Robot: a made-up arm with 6 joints.
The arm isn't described. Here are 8 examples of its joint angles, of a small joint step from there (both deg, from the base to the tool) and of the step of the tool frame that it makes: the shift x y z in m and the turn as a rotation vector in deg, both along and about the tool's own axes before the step.
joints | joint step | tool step
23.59 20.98 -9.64 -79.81 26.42 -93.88 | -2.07 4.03 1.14 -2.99 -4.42 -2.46 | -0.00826 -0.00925 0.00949 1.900 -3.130 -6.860
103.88 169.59 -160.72 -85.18 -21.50 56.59 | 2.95 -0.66 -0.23 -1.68 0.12 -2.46 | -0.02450 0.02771 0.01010 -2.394 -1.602 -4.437
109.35 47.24 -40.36 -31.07 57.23 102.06 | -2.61 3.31 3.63 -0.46 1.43 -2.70 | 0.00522 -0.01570 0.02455 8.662 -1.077 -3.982
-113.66 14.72 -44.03 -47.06 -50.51 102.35 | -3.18 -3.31 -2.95 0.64 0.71 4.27 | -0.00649 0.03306 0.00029 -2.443 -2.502 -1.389
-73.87 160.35 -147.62 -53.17 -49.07 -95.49 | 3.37 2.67 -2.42 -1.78 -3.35 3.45 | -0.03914 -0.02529 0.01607 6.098 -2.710 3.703
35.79 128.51 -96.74 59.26 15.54 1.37 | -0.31 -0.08 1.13 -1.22 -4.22 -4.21 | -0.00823 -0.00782 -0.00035 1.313 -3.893 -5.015
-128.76 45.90 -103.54 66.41 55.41 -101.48 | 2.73 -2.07 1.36 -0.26 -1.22 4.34 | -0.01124 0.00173 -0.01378 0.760 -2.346 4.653
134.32 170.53 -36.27 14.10 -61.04 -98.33 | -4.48 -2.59 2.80 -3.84 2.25 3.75 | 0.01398 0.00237 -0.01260 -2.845 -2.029 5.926
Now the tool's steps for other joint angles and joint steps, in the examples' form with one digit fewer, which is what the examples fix.
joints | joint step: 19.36 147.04 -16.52 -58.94 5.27 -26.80 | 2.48 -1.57 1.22 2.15 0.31 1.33
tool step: -0.0033 0.0070 -0.0049 0.35 1.66 1.56
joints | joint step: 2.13 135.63 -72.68 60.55 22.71 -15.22 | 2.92 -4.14 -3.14 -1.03 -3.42 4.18
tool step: -0.0076 0.0492 -0.0272 -4.05 -6.67 -1.57
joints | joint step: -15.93 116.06 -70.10 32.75 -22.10 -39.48 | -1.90 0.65 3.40 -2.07 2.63 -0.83
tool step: 0.0332 -0.0080 0.0006 -1.26 5.91 -2.73
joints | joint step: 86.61 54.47 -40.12 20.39 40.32 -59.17 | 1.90 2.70 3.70 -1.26 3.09 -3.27
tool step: 0.0192 0.0193 0.0222 -7.81 6.00 -4.23
